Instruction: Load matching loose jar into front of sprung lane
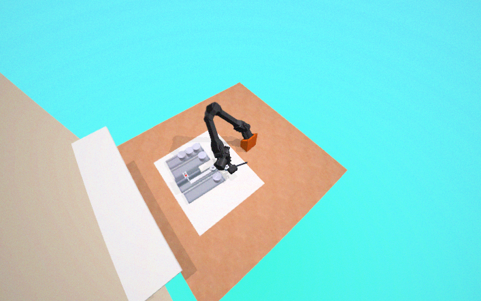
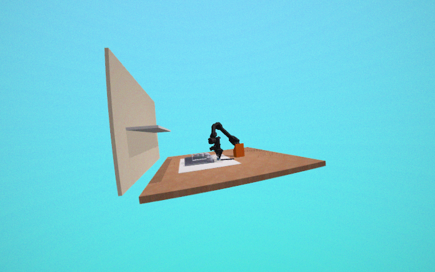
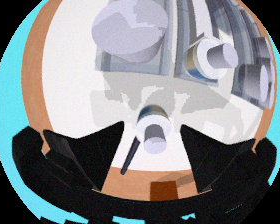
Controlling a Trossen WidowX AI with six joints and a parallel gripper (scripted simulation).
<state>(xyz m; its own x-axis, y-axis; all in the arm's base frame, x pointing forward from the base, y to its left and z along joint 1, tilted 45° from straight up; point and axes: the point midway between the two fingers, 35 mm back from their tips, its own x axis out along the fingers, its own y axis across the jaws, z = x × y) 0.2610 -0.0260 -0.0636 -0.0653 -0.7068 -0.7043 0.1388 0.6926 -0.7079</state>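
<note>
The thin black rod is 80 mm behind my gripper tip, 50 mm to the left of it and 20 mm below it. Round my gripper tip: red mark: 250 mm ahead, 140 mm to the right, 40 mm above; then grey lane rack: 210 mm ahead, 120 mm to the right, 10 mm below; then shelf: 580 mm ahead, 340 mm above, 140 mm to the right.
</note>
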